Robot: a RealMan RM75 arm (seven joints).
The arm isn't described. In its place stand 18 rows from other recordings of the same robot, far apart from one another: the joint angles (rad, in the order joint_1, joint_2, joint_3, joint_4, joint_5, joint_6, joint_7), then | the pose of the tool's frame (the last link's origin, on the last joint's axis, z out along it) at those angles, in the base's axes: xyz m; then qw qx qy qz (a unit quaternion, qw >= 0).
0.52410, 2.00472, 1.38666, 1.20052, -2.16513, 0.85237, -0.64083 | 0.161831 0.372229 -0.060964 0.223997 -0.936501 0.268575 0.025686
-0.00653, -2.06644, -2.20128, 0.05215, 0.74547, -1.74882, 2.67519 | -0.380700 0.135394 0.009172 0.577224 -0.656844 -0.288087 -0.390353
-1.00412, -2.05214, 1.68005, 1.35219, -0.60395, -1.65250, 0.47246 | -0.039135 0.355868 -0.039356 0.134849 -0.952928 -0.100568 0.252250
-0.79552, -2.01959, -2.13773, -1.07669, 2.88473, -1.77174, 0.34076 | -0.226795 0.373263 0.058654 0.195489 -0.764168 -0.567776 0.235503
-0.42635, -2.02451, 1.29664, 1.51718, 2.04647, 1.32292, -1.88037 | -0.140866 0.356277 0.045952 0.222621 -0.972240 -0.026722 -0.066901
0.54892, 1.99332, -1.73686, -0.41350, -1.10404, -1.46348, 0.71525 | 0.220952 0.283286 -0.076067 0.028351 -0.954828 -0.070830 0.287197
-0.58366, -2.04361, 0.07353, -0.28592, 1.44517, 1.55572, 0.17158 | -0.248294 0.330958 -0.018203 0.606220 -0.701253 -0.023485 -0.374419
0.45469, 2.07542, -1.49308, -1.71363, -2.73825, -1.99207, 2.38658 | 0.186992 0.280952 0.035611 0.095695 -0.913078 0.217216 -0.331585
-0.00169, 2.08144, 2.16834, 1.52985, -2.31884, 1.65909, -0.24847 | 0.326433 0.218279 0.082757 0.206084 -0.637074 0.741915 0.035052
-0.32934, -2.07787, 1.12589, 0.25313, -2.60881, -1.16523, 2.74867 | -0.347905 0.318479 0.018222 0.586253 -0.722464 -0.209922 -0.300478
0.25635, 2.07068, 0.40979, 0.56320, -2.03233, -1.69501, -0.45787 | 0.238001 0.248112 -0.024963 0.675341 -0.621916 -0.000364 0.396403
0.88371, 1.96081, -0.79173, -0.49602, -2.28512, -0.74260, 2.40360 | 0.242584 0.482992 0.038816 0.362961 -0.748695 0.532438 0.155645
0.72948, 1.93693, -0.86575, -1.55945, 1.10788, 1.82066, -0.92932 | 0.085538 0.362410 0.142153 0.166585 -0.974872 0.105440 0.103716
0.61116, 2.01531, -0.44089, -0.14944, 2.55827, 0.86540, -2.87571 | 0.370589 0.397018 0.094769 0.726374 -0.547082 0.321017 0.264633
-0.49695, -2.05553, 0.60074, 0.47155, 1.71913, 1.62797, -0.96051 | -0.262559 0.322598 0.014927 0.235094 -0.893730 -0.096769 -0.369613
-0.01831, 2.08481, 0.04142, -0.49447, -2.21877, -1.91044, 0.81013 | 0.387427 0.100887 0.033431 0.362145 -0.825850 0.292249 0.318455
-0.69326, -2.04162, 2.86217, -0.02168, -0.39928, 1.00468, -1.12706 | -0.295428 0.342403 -0.085945 0.221596 -0.883898 -0.363109 -0.194348
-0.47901, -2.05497, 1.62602, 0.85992, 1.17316, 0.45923, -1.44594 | -0.205470 0.410295 -0.038276 0.381739 -0.860209 -0.256511 -0.220268
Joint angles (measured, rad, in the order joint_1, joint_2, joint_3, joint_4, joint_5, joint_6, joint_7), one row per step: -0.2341, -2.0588, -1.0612, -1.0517, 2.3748, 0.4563, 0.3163; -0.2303, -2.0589, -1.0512, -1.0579, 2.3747, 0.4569, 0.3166; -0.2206, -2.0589, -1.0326, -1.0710, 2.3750, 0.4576, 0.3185; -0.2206, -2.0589, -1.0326, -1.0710, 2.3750, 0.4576, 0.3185; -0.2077, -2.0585, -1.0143, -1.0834, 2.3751, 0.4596, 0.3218; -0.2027, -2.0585, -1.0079, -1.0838, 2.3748, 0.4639, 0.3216; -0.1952, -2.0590, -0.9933, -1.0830, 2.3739, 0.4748, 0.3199; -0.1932, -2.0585, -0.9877, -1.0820, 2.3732, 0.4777, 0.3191; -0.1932, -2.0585, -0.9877, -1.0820, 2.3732, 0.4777, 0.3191; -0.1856, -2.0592, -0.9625, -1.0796, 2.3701, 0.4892, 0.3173; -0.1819, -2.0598, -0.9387, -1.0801, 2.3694, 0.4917, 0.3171; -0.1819, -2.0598, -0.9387, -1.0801, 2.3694, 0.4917, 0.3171; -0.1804, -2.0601, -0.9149, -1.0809, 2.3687, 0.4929, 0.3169; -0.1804, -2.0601, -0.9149, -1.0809, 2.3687, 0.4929, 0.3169; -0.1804, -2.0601, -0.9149, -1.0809, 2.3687, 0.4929, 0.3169
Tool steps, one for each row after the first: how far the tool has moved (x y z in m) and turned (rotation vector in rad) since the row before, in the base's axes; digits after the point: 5 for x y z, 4 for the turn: 0.00183, -0.00202, -0.00200, -0.0063, -0.0016, -0.0059; 0.00295, -0.00432, -0.00358, -0.0114, -0.0021, -0.0100; 0.00000, 0.00000, 0.00000, 0.0000, 0.0000, 0.0000; 0.00158, -0.00497, -0.00326, -0.0099, -0.0009, -0.0068; -0.00063, -0.00190, -0.00109, -0.0017, -0.0008, 0.0002; -0.00042, -0.00364, -0.00261, -0.0038, -0.0029, -0.0021; -0.00039, -0.00123, -0.00103, -0.0026, -0.0001, -0.0004; 0.00000, 0.00000, 0.00000, 0.0000, 0.0000, 0.0000; 0.00017, -0.00547, -0.00537, -0.0129, -0.0025, -0.0045; 0.00177, -0.00472, -0.00583, -0.0185, 0.0014, -0.0083; 0.00000, 0.00000, 0.00000, 0.0000, 0.0000, 0.0000; 0.00237, -0.00442, -0.00582, -0.0195, 0.0019, -0.0102; 0.00000, 0.00000, 0.00000, 0.0000, 0.0000, 0.0000; 0.00000, 0.00000, 0.00000, 0.0000, 0.0000, 0.0000
